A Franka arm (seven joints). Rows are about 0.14 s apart.
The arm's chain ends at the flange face. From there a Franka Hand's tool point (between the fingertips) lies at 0.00 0.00 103.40 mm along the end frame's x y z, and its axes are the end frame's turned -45 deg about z.
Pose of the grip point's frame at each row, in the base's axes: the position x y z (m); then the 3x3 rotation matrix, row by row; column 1 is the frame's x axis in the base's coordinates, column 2 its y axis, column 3 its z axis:
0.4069 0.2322 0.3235; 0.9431 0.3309 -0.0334; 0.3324 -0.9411 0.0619; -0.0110 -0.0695 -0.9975
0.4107 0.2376 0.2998; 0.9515 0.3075 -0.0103; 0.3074 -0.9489 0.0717; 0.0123 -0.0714 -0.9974
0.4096 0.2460 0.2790; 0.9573 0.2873 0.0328; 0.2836 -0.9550 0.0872; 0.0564 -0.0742 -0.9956
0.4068 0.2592 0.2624; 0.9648 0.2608 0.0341; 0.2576 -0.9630 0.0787; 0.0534 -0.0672 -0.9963
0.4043 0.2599 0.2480; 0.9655 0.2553 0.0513; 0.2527 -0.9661 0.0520; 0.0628 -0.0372 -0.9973
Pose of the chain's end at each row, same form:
0.4104 0.2258 0.4266; 0.9009 -0.4329 -0.0334; -0.4304 -0.9005 0.0619; -0.0569 -0.0414 -0.9975
0.4118 0.2302 0.4029; 0.8902 -0.4554 -0.0103; -0.4536 -0.8883 0.0717; -0.0418 -0.0592 -0.9974
0.4062 0.2370 0.3819; 0.8801 -0.4738 0.0328; -0.4748 -0.8758 0.0872; -0.0126 -0.0923 -0.9956
0.4033 0.2511 0.3654; 0.8666 -0.4978 0.0341; -0.4988 -0.8631 0.0787; -0.0098 -0.0853 -0.9963
0.3990 0.2545 0.3511; 0.8632 -0.5022 0.0513; -0.5044 -0.8618 0.0520; 0.0181 -0.0707 -0.9973

